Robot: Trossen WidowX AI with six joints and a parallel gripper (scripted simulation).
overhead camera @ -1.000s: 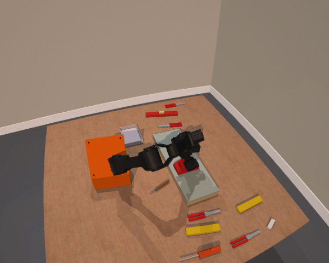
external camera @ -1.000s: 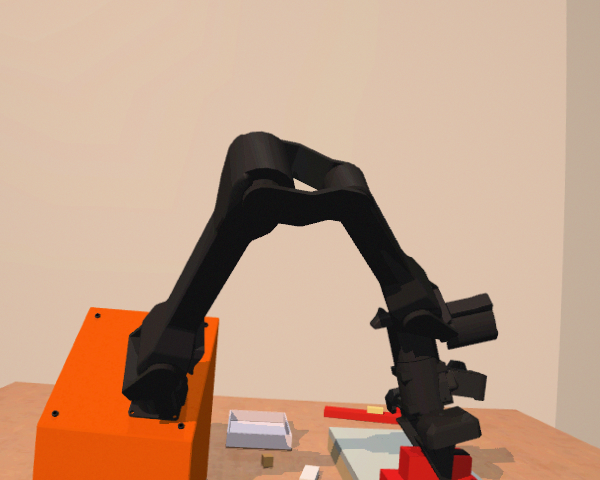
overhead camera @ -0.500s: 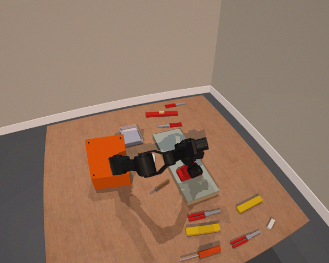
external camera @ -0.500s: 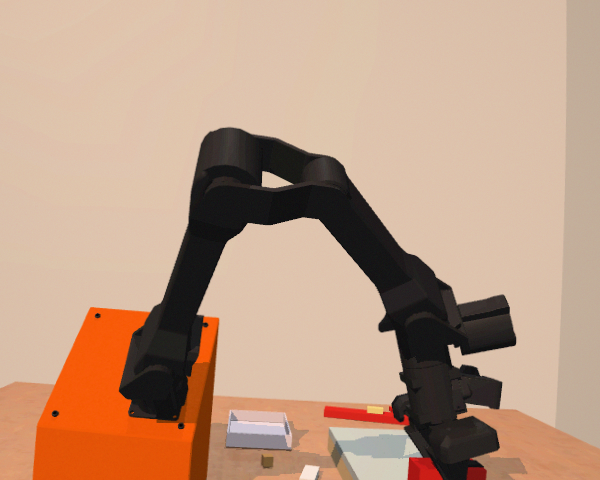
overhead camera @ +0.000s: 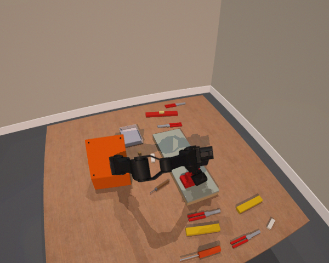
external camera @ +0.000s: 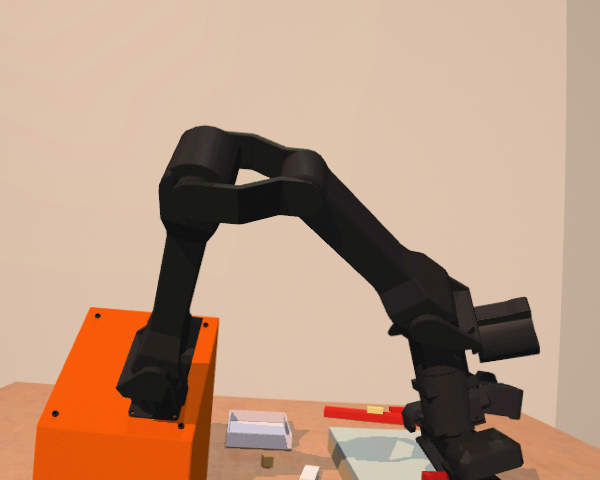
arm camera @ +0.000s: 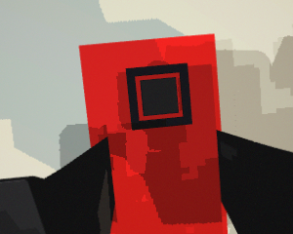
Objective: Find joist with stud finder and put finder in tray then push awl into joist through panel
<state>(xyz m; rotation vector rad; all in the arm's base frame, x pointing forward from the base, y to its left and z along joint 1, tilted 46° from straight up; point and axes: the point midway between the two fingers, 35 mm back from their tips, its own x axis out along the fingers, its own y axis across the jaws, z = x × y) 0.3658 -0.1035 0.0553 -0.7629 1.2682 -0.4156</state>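
Right now my gripper tip is 270 mm past the tray, 450 mm to the right of it and 50 mm above it. From my gripper tip the other things lie so: red stud finder: 10 mm ahead, 20 mm above; then square light: 20 mm ahead, 30 mm above; then awl: 190 mm behind, 20 mm to the left, 60 mm below.
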